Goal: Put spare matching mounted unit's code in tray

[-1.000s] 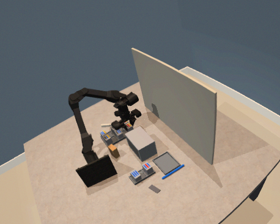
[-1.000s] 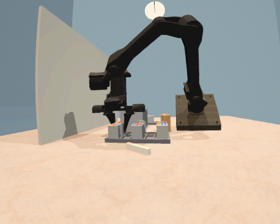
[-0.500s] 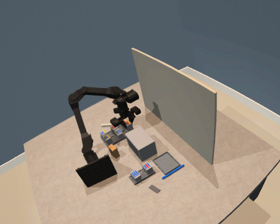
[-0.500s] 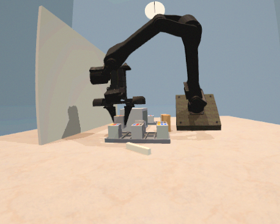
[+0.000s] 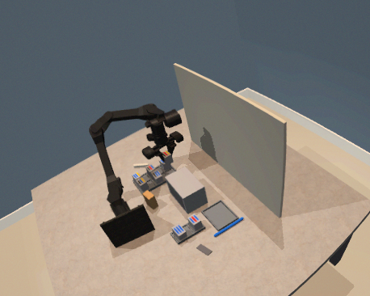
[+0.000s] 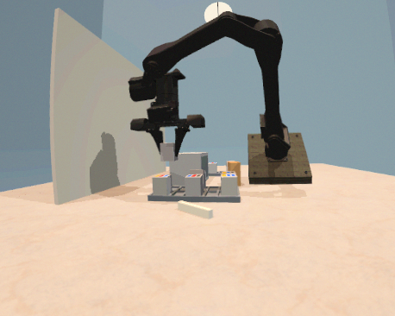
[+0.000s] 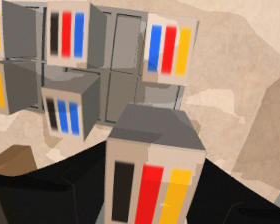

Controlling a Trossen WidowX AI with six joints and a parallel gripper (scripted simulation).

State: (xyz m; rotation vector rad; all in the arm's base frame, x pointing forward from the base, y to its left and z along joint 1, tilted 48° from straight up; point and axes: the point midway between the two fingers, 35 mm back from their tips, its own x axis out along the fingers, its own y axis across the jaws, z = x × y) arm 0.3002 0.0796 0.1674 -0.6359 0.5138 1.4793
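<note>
The grey tray lies 30 mm ahead of my gripper tip, 360 mm to the right of it and 90 mm below it. Round my gripper tip: beige panel 210 mm ahead, 180 mm to the right, 130 mm above; grey mounted unit 10 mm behind, 170 mm to the right, 40 mm below; grey spare block 20 mm above.
</note>
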